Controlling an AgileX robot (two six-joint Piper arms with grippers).
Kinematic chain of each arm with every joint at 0, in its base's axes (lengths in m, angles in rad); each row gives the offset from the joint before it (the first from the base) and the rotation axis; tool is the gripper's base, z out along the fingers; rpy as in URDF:
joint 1: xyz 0 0 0.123 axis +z
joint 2: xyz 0 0 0 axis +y
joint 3: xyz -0.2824 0 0.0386 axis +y
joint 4: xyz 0.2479 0 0.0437 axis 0.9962 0 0.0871
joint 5: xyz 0 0 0 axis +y
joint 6: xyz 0.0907 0 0.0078 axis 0.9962 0 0.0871
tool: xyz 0 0 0 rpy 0 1.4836 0
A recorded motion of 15 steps. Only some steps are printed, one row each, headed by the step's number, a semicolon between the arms.
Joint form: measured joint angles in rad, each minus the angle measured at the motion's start. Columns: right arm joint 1, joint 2, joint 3, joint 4, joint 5, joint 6; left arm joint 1, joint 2, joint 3, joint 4, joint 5, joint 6.
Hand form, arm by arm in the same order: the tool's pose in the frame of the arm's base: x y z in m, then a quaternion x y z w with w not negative. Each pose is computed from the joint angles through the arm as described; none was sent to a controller.
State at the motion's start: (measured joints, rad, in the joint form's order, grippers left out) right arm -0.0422 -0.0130 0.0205 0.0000 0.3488 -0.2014; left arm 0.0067 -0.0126 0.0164 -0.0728 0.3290 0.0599
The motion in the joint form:
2: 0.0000 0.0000 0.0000 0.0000 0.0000 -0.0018; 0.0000 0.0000 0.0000 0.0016 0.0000 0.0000
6: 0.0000 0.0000 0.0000 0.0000 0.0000 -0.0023; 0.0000 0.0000 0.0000 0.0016 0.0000 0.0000
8: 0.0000 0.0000 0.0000 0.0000 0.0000 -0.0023; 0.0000 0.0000 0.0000 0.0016 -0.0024 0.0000
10: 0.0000 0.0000 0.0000 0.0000 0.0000 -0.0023; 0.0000 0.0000 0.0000 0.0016 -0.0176 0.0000
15: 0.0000 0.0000 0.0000 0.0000 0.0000 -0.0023; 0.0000 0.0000 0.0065 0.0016 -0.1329 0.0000
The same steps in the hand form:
2: 0.0530 -0.0022 0.1754 -0.06397 0.79299 -0.07415 0.60130; 0.0535 -0.0017 0.1786 0.00148 0.78814 -0.00930 0.61543
6: 0.0530 -0.0022 0.1754 -0.06417 0.79298 -0.07430 0.60129; 0.0535 -0.0017 0.1786 0.00148 0.78814 -0.00930 0.61543
8: 0.0530 -0.0022 0.1754 -0.06417 0.79298 -0.07430 0.60129; 0.0535 -0.0017 0.1788 0.00143 0.78740 -0.00925 0.61637
10: 0.0530 -0.0022 0.1754 -0.06417 0.79298 -0.07430 0.60129; 0.0539 -0.0016 0.1802 0.00107 0.78271 -0.00890 0.62233
15: 0.0530 -0.0022 0.1754 -0.06417 0.79298 -0.07430 0.60129; 0.0559 -0.0009 0.1883 -0.00162 0.74780 -0.00626 0.66389

